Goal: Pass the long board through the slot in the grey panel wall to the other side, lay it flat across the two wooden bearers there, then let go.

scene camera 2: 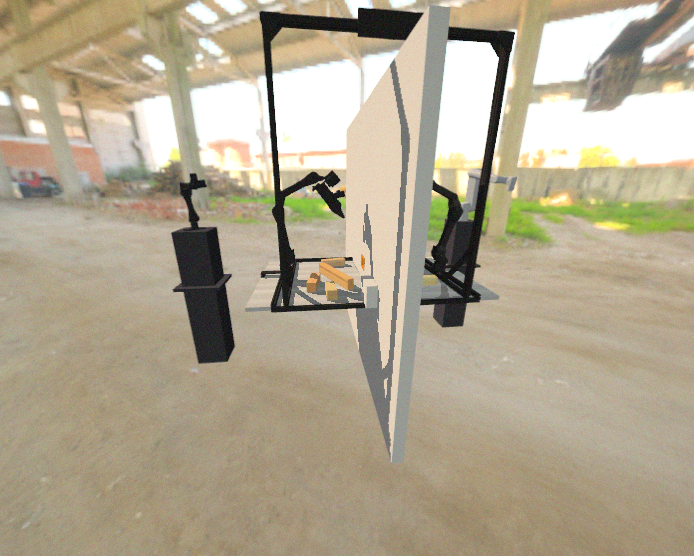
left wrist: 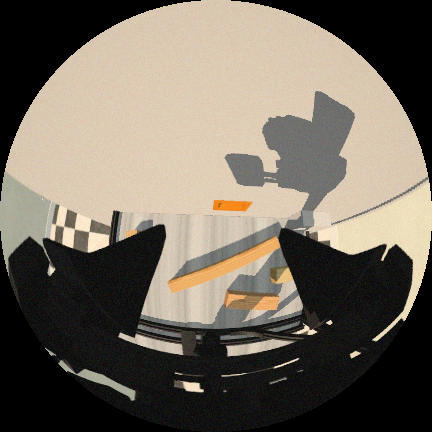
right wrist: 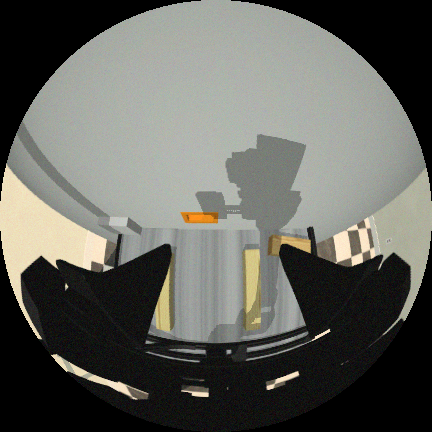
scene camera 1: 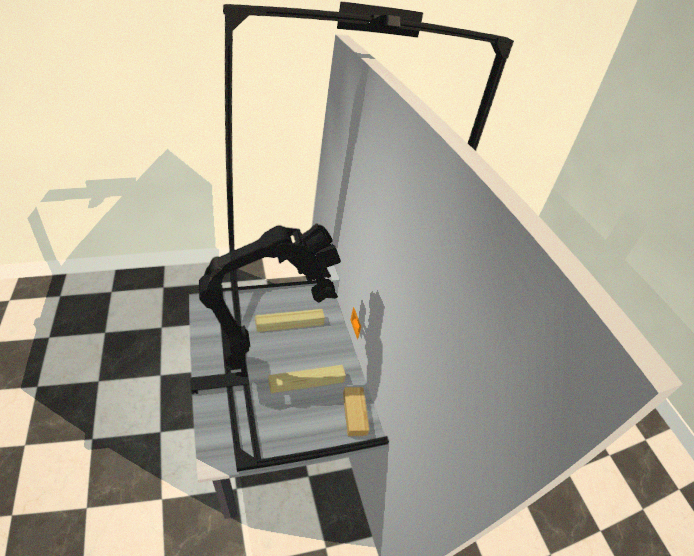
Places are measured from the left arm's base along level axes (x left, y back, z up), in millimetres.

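Where they show: left gripper, fingertip midpoint: [scene camera 2: 343, 217] [left wrist: 224, 232]; right gripper, fingertip midpoint: [right wrist: 227, 250] [scene camera 1: 333, 286]; left arm's base, origin of the base link: [left wrist: 210, 338]; right arm's base, origin of the base link: [scene camera 2: 439, 271] [right wrist: 215, 353] [scene camera 1: 234, 361].
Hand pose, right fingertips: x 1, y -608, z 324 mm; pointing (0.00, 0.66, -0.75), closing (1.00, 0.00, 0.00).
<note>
Each offset is from my right fingertips to the top centre of the thing. "spot": to the spot under its first point.
The long board @(dx -41, dy +334, dz -284 mm) [scene camera 2: 335, 274] [left wrist: 225, 265] lies flat and slantwise on the table on the left arm's side of the panel wall [scene camera 1: 463, 318] [scene camera 2: 382, 173] [left wrist: 150, 125] [right wrist: 150, 100]. The orange-edged slot @(spot: dx -63, dy +133, dz -265 mm) [scene camera 1: 355, 323] [scene camera 2: 363, 262] [left wrist: 232, 205] [right wrist: 210, 220] is low in the wall. My left gripper [scene camera 2: 341, 214] [left wrist: 224, 232] is open and empty above the board. Beyond the wall, one yellow bearer @(dx -158, dy -88, dz -299 mm) [scene camera 1: 289, 320] [right wrist: 165, 305] and a second bearer @(dx +105, dy -78, dz -299 mm) [scene camera 1: 307, 379] [right wrist: 251, 285] lie apart, roughly parallel. My right gripper [scene camera 1: 324, 289] [right wrist: 227, 250] is open and empty above table height, near the wall.
On the board's side lie a brown-orange block @(dx -129, dy +453, dz -293 mm) [scene camera 2: 312, 284] [left wrist: 251, 300], a pale block @(dx -260, dy +372, dz -293 mm) [scene camera 2: 330, 291] [left wrist: 280, 275] and another block @(dx +247, dy +322, dz -299 mm) [scene camera 2: 333, 262] [left wrist: 131, 233]. A tan block @(dx +252, dy +52, dz -305 mm) [scene camera 1: 356, 412] [right wrist: 290, 245] lies beside the bearers, near the wall. A black frame [scene camera 1: 229, 144] [scene camera 2: 272, 115] rises around the table.
</note>
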